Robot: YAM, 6 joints.
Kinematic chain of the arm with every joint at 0, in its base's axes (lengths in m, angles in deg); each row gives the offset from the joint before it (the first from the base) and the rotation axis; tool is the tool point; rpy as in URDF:
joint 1: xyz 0 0 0.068 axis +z
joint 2: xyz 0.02 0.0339 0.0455 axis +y
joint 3: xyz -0.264 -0.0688 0 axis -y
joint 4: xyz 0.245 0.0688 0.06 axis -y
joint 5: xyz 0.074 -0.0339 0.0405 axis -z
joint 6: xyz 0.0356 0 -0.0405 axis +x
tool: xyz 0 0 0 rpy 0 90 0
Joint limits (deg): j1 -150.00..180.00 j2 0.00..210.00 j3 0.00..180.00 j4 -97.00..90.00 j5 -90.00..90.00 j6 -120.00..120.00
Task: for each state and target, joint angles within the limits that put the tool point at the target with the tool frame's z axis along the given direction. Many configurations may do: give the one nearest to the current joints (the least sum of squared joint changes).
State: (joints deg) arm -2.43 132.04 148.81 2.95 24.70 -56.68
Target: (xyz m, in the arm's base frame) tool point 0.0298 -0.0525 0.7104 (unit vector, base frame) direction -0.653 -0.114 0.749
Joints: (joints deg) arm -42.40 106.43 179.85 45.00 31.63 -56.68
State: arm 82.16 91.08 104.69 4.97 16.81 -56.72
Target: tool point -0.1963 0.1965 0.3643 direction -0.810 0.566 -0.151
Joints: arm 133.52 67.49 59.12 -0.49 -11.40 -56.72
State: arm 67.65 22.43 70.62 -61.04 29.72 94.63
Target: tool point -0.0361 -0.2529 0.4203 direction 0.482 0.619 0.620
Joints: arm 79.04 0.12 97.61 -55.93 20.82 94.63
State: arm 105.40 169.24 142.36 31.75 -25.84 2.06
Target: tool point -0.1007 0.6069 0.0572 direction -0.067 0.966 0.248
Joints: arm 99.74 174.09 134.28 54.25 5.60 2.06
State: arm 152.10 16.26 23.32 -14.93 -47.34 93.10
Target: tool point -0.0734 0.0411 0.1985 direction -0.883 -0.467 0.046
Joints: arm 126.01 0.10 0.10 18.01 -81.44 93.10
